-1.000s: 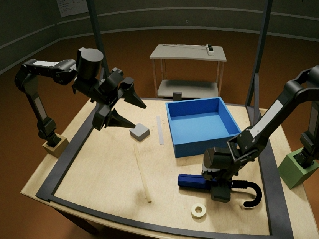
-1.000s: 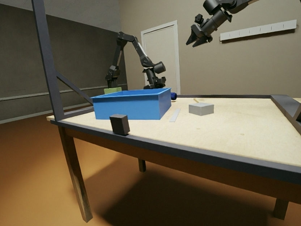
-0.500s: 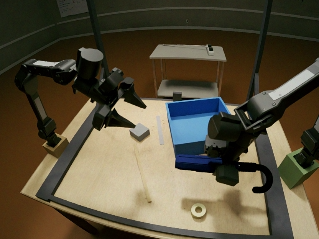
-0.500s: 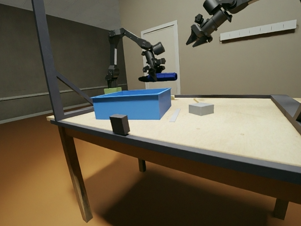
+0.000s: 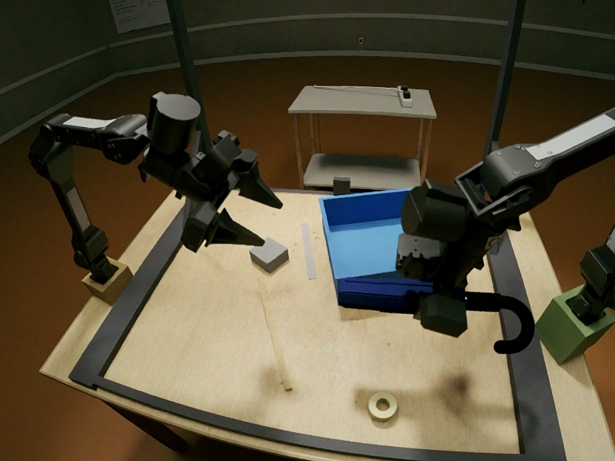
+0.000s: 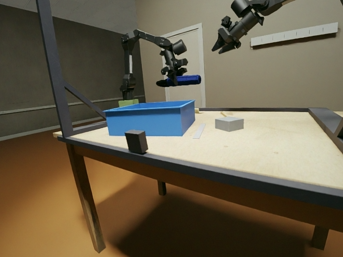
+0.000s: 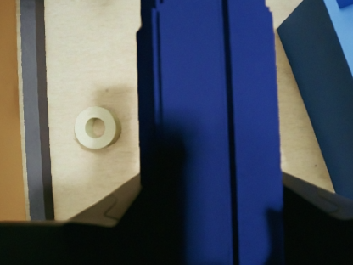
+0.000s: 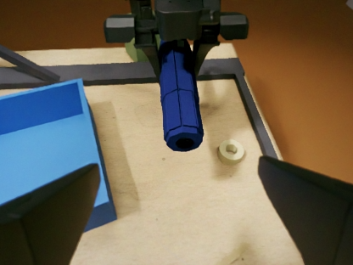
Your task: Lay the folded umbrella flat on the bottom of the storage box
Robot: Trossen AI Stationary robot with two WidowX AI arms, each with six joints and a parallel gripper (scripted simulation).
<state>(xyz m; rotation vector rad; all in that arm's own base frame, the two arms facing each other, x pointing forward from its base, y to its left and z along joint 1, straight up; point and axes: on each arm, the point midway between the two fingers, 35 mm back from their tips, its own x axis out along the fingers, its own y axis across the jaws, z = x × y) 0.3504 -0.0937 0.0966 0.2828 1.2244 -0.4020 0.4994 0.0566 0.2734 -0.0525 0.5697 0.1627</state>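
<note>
Now: left hand 290 mm past the blue storage box, 60 mm to the left of it and 160 mm above it. Round my left hand: grey strip: 290 mm behind, 260 mm to the right, 210 mm below; then thin wooden stick: 30 mm behind, 280 mm to the right, 200 mm below; then umbrella: 20 mm ahead, 20 mm to the left, 10 mm below.
</note>
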